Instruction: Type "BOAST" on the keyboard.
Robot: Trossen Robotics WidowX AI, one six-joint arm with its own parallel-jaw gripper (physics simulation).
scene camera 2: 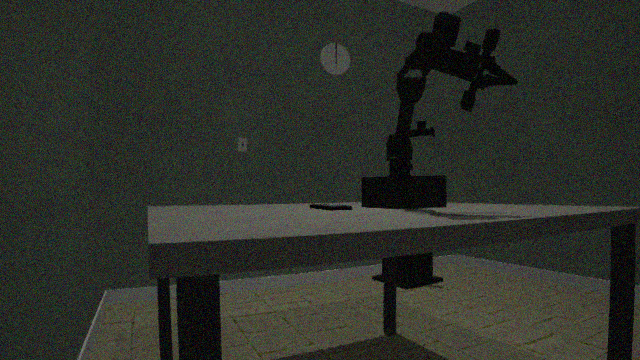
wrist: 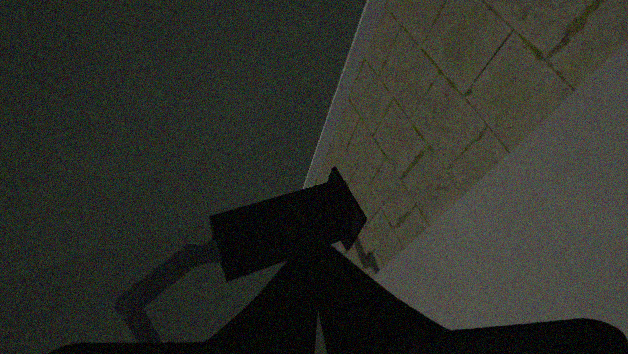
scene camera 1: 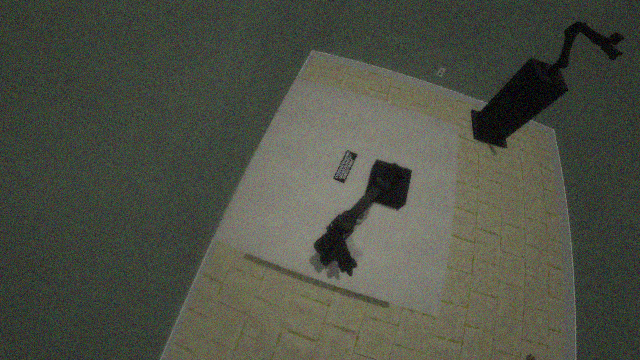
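Seen in the pictures: gripper, fingertip midpoint: point(scene camera 2: 517, 82) point(wrist: 315, 255) point(scene camera 1: 350, 275); arm's base, link origin: point(scene camera 2: 399, 176).
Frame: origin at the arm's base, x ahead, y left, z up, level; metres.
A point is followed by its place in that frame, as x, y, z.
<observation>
A small dark keyboard point(scene camera 1: 345, 166) @[0.275, -0.041, -0.096] point(scene camera 2: 331, 206) @[0.322, 0.043, -0.099] with pale keys lies flat on the white table point(scene camera 1: 280, 165) @[0.665, 0.048, -0.111] point(scene camera 2: 225, 220) @[0.723, 0.277, -0.111], beside the arm's dark base block point(scene camera 1: 392, 185) point(scene camera 2: 404, 191) @[0.098, 0.131, -0.055]. Its single letters are too small to read. The keyboard does not show in the wrist view. My gripper point(scene camera 1: 351, 271) @[0.162, 0.576, 0.184] point(scene camera 2: 515, 81) @[0.162, 0.576, 0.184] point(wrist: 315, 255) @[0.162, 0.576, 0.184] is shut, with nothing between its fingers. It is high above the table, on the other side of the base from the keyboard in scene camera 2, and points away from the keyboard, tilted slightly down.
A tall dark pedestal point(scene camera 1: 520, 102) point(wrist: 280, 225) stands on the tiled floor point(scene camera 1: 500, 210) point(wrist: 450, 90) beyond the table and carries another thin arm point(scene camera 1: 567, 45) point(wrist: 150, 285). A round clock point(scene camera 2: 335, 59) and a wall outlet point(scene camera 1: 441, 72) point(scene camera 2: 242, 144) are on the dark green wall.
</observation>
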